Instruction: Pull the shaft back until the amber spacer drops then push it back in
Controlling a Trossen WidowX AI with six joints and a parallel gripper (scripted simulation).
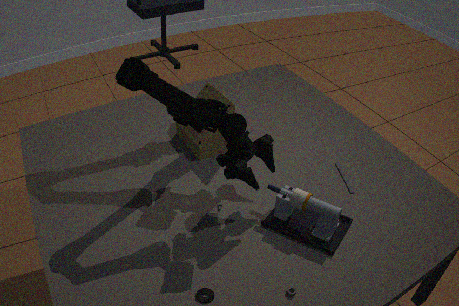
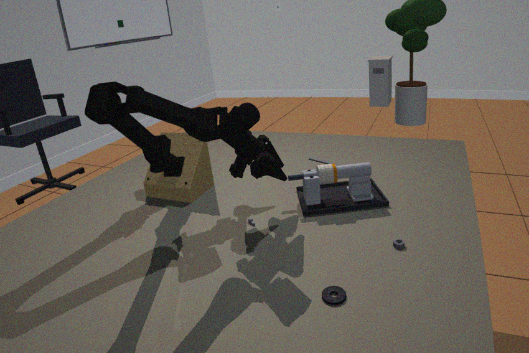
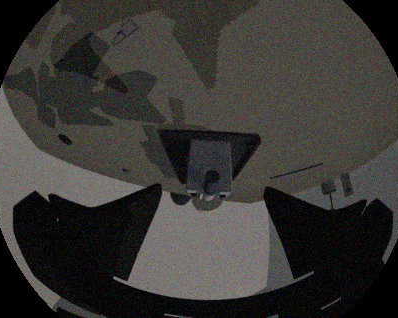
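My gripper tip is 90 mm short of the shaft, 30 mm to the right of it and 20 mm above it. The rest, counted from my gripper tip: amber spacer: 130 mm ahead, 50 mm to the left, 20 mm below; cream spacer: 110 mm ahead, 40 mm to the left, 20 mm below; thin dark rod: 60 mm ahead, 300 mm to the left, 90 mm below.
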